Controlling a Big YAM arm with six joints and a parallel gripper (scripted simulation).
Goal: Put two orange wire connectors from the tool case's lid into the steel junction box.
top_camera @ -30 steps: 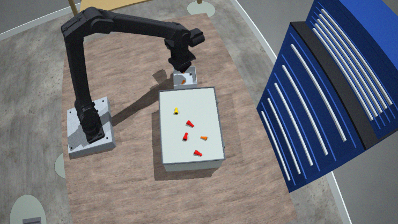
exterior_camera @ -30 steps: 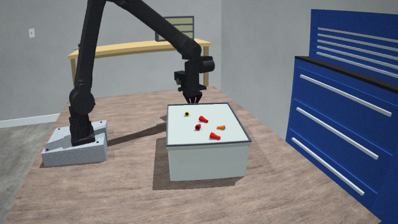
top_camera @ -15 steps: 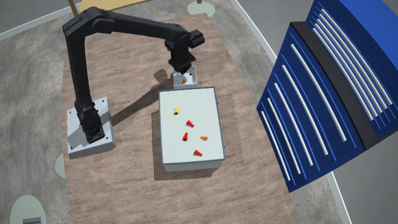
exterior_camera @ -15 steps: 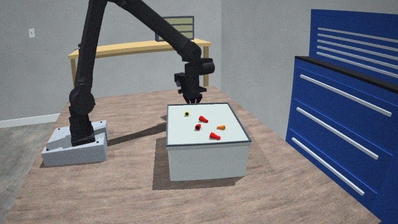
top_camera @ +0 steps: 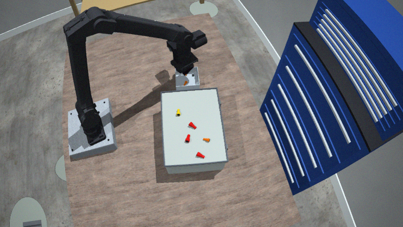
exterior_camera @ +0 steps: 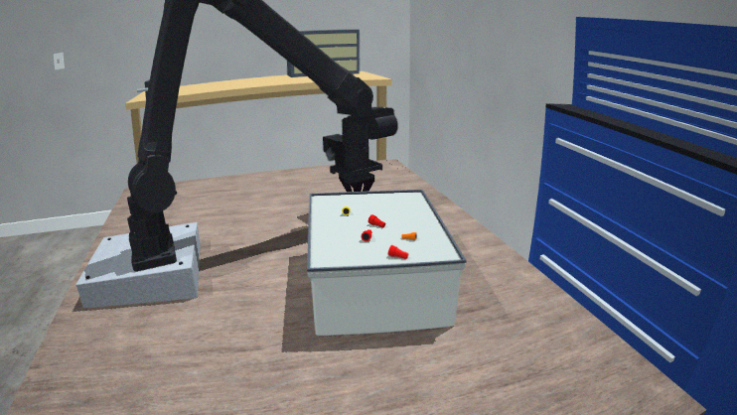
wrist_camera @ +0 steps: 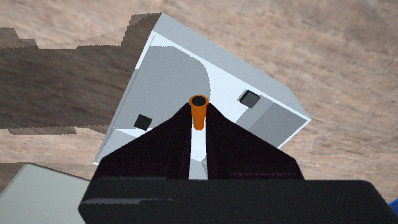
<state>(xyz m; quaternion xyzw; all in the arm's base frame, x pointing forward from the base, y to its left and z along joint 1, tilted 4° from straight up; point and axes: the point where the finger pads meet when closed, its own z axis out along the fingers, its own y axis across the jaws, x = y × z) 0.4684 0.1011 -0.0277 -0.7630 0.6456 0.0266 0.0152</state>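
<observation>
Now: the junction box floor 40 mm below my hand and 20 mm to the right of it. From my hand the other things lie so: yellow wire connector: 210 mm to the right, 120 mm behind, 80 mm above; tool case: 280 mm to the right, 90 mm behind, 50 mm above.
</observation>
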